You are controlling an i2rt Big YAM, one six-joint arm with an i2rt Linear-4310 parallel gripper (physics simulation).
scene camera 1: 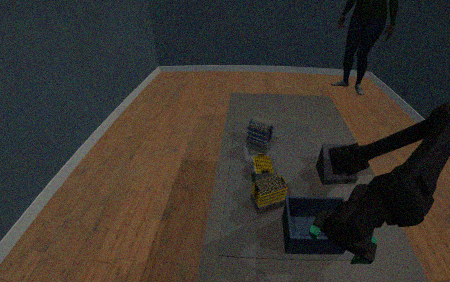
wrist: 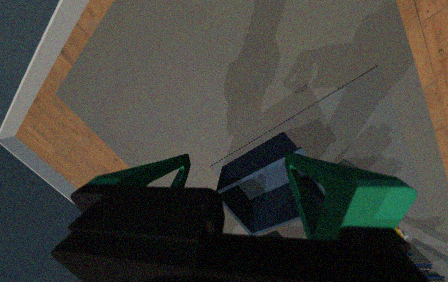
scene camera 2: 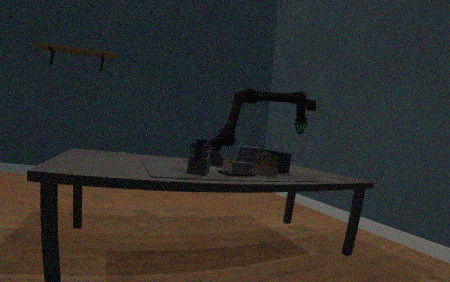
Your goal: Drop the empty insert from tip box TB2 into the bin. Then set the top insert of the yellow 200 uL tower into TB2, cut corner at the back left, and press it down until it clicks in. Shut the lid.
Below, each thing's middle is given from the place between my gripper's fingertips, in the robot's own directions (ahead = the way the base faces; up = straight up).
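My hand is 180 mm to the left of the blue bin (scene camera 1: 299,213), 70 mm past it and 190 mm above it. The blue insert tower (scene camera 2: 200,150), for its part, is 720 mm to the right of my hand, 30 mm ahead of it and 170 mm below it.
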